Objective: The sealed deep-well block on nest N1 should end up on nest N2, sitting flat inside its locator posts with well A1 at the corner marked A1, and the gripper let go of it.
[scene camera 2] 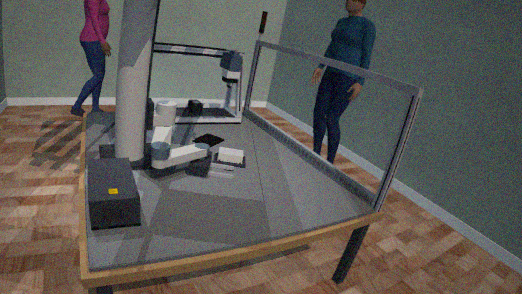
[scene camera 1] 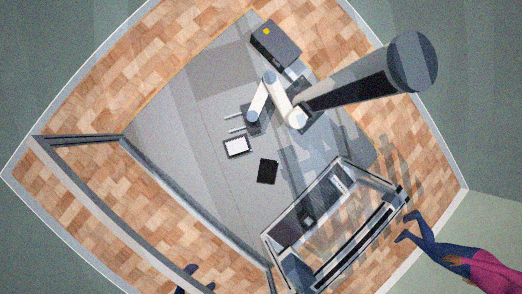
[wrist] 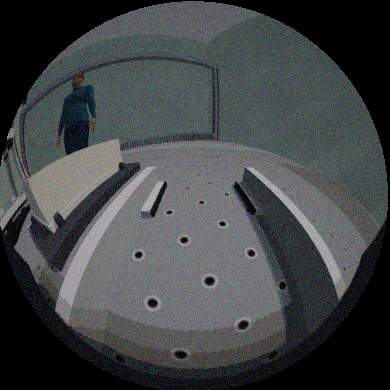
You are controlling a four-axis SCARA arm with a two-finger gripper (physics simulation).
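Pixels of known places: gripper, fingertip midpoint: point(scene camera 2: 233, 172) point(scene camera 1: 226, 125) point(wrist: 200, 174); arm's base, origin of the base link: point(scene camera 2: 129, 158).
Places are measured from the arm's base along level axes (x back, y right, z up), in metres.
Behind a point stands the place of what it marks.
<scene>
The sealed deep-well block point(scene camera 1: 236, 145) {x -0.508, y 0.117, z 0.067 m} point(scene camera 2: 230, 154) {x -0.494, y 0.136, z 0.063 m} point(wrist: 75, 182) {x -0.473, y 0.138, z 0.041 m} is a white-topped, cream-sided box. It sits in a dark nest point(scene camera 1: 249, 150) {x -0.477, y 0.050, z 0.066 m} point(scene camera 2: 243, 163) point(wrist: 52, 252) with low posts at its edge. A bare black plate point(scene camera 1: 267, 171) {x -0.488, y -0.153, z 0.025 m} point(scene camera 2: 209, 140) {x -0.487, y -0.137, z 0.025 m}, apparently the other nest, lies apart from it. No nest label or A1 mark can be read. My gripper point(scene camera 1: 227, 125) {x -0.463, y 0.252, z 0.023 m} point(scene camera 2: 233, 172) {x -0.463, y 0.252, z 0.023 m} point(wrist: 200, 174) {x -0.463, y 0.252, z 0.023 m} is low over the table beside the block's nest, shut to its commanded width, with a gap and nothing between its two long pale fingers. The block is outside the fingers, left in the wrist view.
The arm's thick column point(scene camera 1: 350, 75) {x -0.051, y 0.055, z 0.699 m} point(scene camera 2: 134, 85) {x 0.000, y 0.075, z 0.385 m} stands on the table point(scene camera 2: 200, 220) {x -0.184, y 0.562, z 0.013 m}. A dark controller box point(scene camera 1: 276, 45) {x 0.101, y 0.392, z 0.128 m} point(scene camera 2: 114, 195) {x 0.118, y 0.525, z 0.128 m} is near one edge. A framed gantry unit point(scene camera 1: 300, 197) {x -0.456, y -0.450, z 0.043 m} point(scene camera 2: 200, 120) {x -0.537, y -0.450, z 0.039 m} stands at another side. A clear-panel guard point(scene camera 1: 195, 202) {x -0.982, y 0.040, z 0.012 m} point(scene camera 2: 340, 65) {x -1.004, y 0.226, z 0.602 m} runs along an edge; people stand beyond.
</scene>
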